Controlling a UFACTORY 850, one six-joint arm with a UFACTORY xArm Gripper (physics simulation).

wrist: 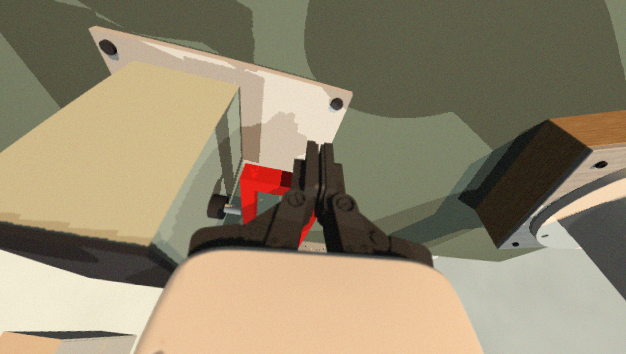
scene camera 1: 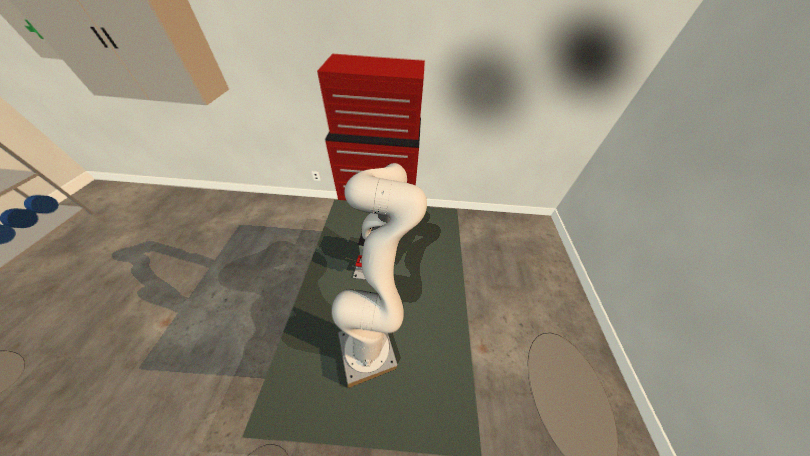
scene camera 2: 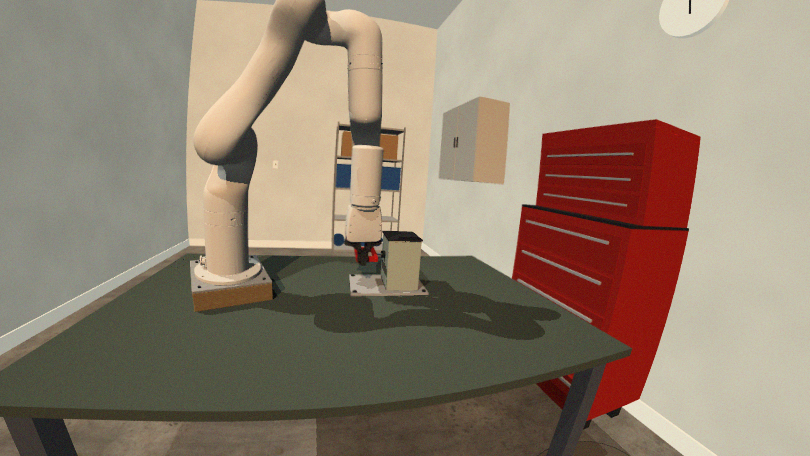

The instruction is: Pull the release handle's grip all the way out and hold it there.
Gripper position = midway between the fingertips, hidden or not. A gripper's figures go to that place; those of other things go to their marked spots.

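The gripper (wrist: 316,158) is 0.13 m from the lens, and then there's a pale base plate (wrist: 280,112), which is 0.23 m from the lens.
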